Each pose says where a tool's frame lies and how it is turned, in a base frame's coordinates. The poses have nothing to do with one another.
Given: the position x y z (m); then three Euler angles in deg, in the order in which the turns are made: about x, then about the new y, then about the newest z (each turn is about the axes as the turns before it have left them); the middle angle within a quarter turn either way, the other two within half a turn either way.
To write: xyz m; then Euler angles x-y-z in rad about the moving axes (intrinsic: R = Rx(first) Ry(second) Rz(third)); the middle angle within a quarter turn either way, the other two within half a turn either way. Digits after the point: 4 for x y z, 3 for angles.
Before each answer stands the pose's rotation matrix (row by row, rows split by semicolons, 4 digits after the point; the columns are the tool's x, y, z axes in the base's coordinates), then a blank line. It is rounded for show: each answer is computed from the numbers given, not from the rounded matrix.
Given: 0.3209, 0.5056, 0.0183, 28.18, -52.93, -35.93
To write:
0.4881 0.3537 -0.7979; -0.8224 0.4926 -0.2847; 0.2924 0.7951 0.5313

0.3209, 0.5056, 0.0183, 0.492, -0.924, -0.627
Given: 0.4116, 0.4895, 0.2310, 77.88, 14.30, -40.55
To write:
0.7363 0.6300 0.2470; 0.0470 0.3165 -0.9474; -0.6750 0.7092 0.2035

0.4116, 0.4895, 0.2310, 1.359, 0.250, -0.708
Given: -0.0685, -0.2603, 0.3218, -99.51, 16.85, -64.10
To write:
0.4180 0.8609 0.2899; 0.0238 -0.3293 0.9439; 0.9081 -0.3877 -0.1581

-0.0685, -0.2603, 0.3218, -1.737, 0.294, -1.119
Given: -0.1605, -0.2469, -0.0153, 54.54, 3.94, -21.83
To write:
0.9261 0.3710 0.0687; -0.1638 0.5593 -0.8126; -0.3399 0.7413 0.5788

-0.1605, -0.2469, -0.0153, 0.952, 0.069, -0.381
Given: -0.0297, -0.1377, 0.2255, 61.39, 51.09, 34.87
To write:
0.5153 -0.3591 0.7781; 0.8342 0.0023 -0.5514; 0.1962 0.9333 0.3008

-0.0297, -0.1377, 0.2255, 1.071, 0.892, 0.609
